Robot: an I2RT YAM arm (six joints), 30 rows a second.
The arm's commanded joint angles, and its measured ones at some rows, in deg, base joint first. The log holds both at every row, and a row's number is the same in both.
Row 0, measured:
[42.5 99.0 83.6 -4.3 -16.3 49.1]
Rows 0 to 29, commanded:
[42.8 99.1 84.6 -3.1 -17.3 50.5]
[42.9 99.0 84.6 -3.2 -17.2 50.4]
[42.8 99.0 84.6 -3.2 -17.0 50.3]
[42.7 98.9 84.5 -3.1 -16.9 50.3]
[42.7 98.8 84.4 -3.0 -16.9 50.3]
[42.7 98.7 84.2 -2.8 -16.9 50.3]
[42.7 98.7 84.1 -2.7 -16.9 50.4]
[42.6 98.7 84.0 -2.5 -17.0 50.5]
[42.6 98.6 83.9 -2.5 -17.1 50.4]
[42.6 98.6 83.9 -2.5 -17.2 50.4]
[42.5 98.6 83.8 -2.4 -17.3 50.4]
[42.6 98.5 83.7 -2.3 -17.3 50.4]
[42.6 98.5 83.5 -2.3 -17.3 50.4]
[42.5 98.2 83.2 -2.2 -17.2 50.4]
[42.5 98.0 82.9 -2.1 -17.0 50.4]
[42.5 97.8 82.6 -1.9 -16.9 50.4]
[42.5 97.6 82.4 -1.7 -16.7 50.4]
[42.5 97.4 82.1 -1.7 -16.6 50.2]
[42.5 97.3 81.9 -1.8 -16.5 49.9]
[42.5 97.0 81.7 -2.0 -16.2 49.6]
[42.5 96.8 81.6 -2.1 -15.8 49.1]
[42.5 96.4 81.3 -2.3 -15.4 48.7]
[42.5 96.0 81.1 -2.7 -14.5 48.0]
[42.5 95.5 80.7 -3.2 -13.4 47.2]
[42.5 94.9 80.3 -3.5 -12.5 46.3]
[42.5 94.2 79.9 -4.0 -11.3 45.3]
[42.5 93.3 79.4 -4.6 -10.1 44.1]
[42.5 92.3 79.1 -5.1 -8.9 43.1]
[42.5 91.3 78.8 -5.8 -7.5 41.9]
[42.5 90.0 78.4 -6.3 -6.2 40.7]
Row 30, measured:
[42.5 93.9 78.9 -5.4 -11.3 45.9]
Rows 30 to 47, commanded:
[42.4 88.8 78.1 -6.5 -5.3 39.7]
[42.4 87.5 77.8 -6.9 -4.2 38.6]
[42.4 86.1 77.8 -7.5 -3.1 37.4]
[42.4 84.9 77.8 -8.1 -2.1 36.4]
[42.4 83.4 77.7 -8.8 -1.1 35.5]
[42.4 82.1 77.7 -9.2 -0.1 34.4]
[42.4 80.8 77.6 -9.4 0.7 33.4]
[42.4 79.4 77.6 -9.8 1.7 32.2]
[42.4 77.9 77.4 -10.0 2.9 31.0]
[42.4 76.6 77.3 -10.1 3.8 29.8]
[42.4 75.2 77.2 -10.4 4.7 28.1]
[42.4 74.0 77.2 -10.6 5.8 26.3]
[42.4 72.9 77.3 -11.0 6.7 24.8]
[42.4 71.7 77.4 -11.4 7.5 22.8]
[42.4 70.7 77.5 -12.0 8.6 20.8]
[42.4 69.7 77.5 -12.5 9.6 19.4]
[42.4 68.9 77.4 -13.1 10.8 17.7]
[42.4 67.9 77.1 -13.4 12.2 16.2]
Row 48, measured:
[42.5 69.7 77.9 -11.3 6.8 23.8]
